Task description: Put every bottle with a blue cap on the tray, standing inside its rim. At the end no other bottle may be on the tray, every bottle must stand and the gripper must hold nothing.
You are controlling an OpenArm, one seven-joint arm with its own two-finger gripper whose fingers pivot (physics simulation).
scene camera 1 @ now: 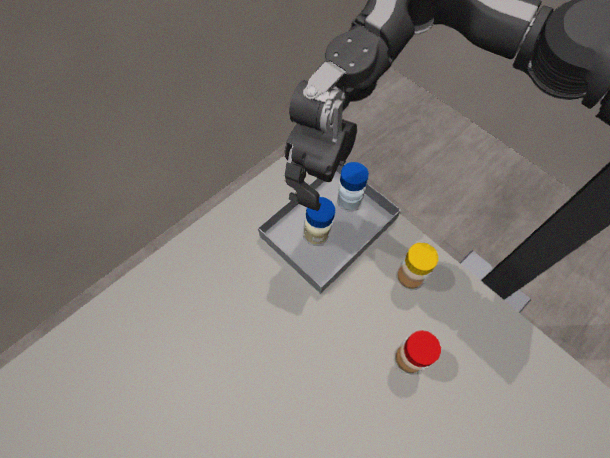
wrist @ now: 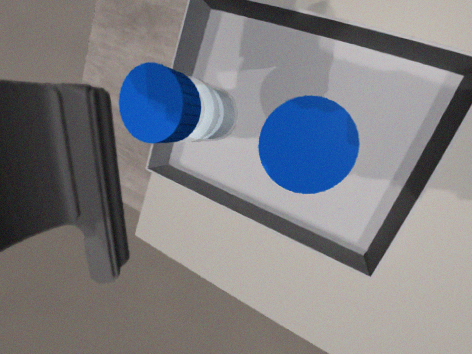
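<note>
The tray (scene camera 1: 291, 260) (wrist: 260, 215) holds two upright blue-capped bottles inside its rim. The bottle with cream contents (scene camera 1: 317, 231) (wrist: 309, 144) stands near the tray's middle; its cap hides its body in the wrist view. The clear bottle (scene camera 1: 351, 194) (wrist: 160, 102) stands near the tray's back corner. My gripper (scene camera 1: 309, 197) is open and empty, raised above the tray, with a finger over the cream bottle's side in the scene view. One finger shows at the left of the wrist view; the other is outside it.
A yellow-capped bottle (scene camera 1: 418, 265) stands upright on the table, right of the tray. A red-capped bottle (scene camera 1: 420, 351) stands upright farther toward the lower right. The table edge runs close behind the tray. A black post (scene camera 1: 550, 237) rises beyond the table's right edge.
</note>
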